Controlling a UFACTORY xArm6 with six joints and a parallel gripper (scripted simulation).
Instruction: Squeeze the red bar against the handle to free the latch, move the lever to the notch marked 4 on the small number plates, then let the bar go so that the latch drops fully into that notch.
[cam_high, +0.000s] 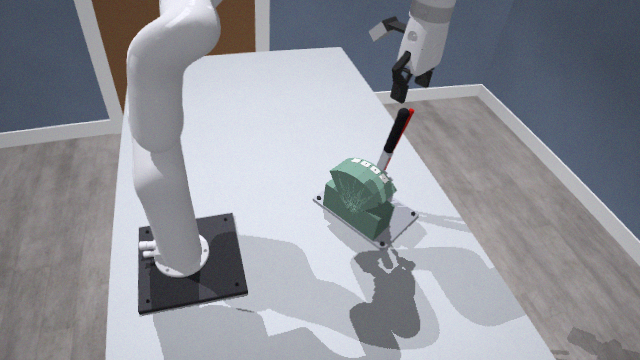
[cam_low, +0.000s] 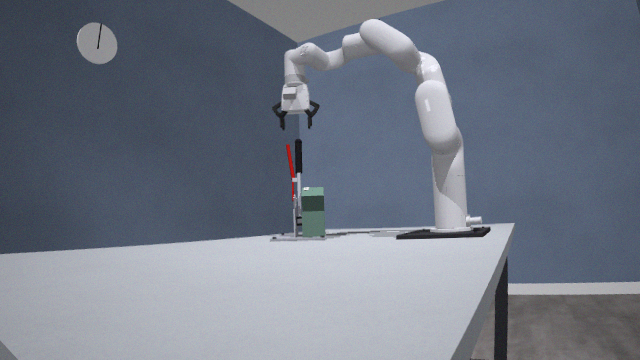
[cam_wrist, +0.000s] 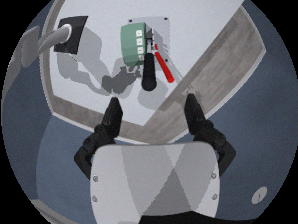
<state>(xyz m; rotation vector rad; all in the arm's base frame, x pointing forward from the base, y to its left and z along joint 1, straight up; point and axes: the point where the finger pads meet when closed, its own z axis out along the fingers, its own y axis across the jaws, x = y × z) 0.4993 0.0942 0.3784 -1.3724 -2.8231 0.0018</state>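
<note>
Right now the red bar is 2 cm to the left of my hand and 19 cm below it.
</note>
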